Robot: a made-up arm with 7 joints.
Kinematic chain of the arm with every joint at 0, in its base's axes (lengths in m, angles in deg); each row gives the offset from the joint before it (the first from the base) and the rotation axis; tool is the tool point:
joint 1: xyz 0 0.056 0 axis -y
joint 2: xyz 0 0.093 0 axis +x
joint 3: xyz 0 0 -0.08 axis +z
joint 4: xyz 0 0 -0.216 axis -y
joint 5: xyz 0 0 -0.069 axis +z
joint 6: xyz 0 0 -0.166 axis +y
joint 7: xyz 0 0 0 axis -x
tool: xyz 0 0 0
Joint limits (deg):
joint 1: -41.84..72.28
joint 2: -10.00..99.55
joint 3: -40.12..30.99
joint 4: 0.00..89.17
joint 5: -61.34..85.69
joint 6: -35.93..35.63
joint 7: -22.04..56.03
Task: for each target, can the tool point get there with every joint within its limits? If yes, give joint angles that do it. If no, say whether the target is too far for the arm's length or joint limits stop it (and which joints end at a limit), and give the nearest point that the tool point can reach.
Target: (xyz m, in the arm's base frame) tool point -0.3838 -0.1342 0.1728
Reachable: no: joint limits stop it (at a limit: joint 1, joint 2, joint 4) | nearest point -0.3488 0.0568 -0.3896 | short by 0.595 m
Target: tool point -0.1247 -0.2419 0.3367
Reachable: no: joint limits stop it (at a limit: joint 1, joint 2, joint 3, joint 4) | nearest point 0.3105 -0.0521 0.0894 | short by 0.535 m
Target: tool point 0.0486 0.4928 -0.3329
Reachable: yes | joints -23.96 47.37 7.47 50.44 13.16 -15.05 49.86
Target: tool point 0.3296 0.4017 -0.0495
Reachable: yes | joints 43.43 59.94 -26.11 76.65 -21.64 23.74 3.21
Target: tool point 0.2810 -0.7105 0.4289
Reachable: no: too far | nearest point 0.3105 -0.0521 0.0894 | short by 0.741 m
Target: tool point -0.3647 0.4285 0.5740
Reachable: no: too far | nearest point -0.1028 0.4458 0.2431 | short by 0.422 m
